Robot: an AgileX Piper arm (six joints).
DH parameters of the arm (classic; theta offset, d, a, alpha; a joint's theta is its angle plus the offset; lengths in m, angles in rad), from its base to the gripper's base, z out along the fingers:
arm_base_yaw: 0 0.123 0 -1.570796
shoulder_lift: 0.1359 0 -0.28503 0
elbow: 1.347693 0 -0.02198 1.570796
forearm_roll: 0 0.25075 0 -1.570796
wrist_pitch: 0 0 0 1.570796
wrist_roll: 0 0.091 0 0
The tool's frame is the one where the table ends.
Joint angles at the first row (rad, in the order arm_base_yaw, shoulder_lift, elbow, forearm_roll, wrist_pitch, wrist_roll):
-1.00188 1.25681 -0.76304 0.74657 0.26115 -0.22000
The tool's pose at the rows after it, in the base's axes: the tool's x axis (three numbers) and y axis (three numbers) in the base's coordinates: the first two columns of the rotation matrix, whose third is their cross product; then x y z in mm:
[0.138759, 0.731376, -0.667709, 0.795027, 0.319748, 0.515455, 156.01, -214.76, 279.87]
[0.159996, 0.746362, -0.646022, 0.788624, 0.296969, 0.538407, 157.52, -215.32, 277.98]
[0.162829, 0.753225, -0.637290, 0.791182, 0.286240, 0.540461, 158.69, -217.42, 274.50]
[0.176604, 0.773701, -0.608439, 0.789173, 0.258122, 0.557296, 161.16, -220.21, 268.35]
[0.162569, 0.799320, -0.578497, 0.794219, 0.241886, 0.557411, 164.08, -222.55, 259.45]
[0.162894, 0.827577, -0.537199, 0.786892, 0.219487, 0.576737, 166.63, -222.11, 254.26]
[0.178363, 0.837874, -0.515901, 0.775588, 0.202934, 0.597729, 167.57, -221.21, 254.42]
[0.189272, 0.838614, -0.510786, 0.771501, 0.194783, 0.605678, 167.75, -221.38, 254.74]
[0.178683, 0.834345, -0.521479, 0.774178, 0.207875, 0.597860, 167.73, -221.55, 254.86]
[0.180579, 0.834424, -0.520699, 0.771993, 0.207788, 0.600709, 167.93, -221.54, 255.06]
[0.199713, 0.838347, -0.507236, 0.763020, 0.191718, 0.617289, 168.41, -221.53, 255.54]
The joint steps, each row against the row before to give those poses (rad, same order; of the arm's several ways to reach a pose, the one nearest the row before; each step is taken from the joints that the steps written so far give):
0.00000 -0.00003 -0.01749 0.00848 -0.00600 0.02672
0.00206 0.00803 -0.00001 0.02062 0.00133 0.01263
0.00001 0.01413 0.00001 0.00662 -0.00425 0.00004
-0.00001 0.02404 -0.00002 0.02893 0.00179 -0.00001
0.00000 0.03028 0.00001 0.00850 0.01648 -0.00194
-0.00002 0.01634 0.00000 0.02974 0.02902 -0.00175
0.00000 0.00002 0.00000 0.03119 0.01097 -0.00299
0.00005 -0.00001 0.00002 0.01219 -0.00249 0.00009
-0.00001 0.00000 0.00000 0.00241 -0.00216 -0.01779
-0.00001 -0.00001 -0.00001 0.01018 0.00002 -0.00776
-0.00002 0.00000 0.00000 0.02484 0.00002 -0.00002

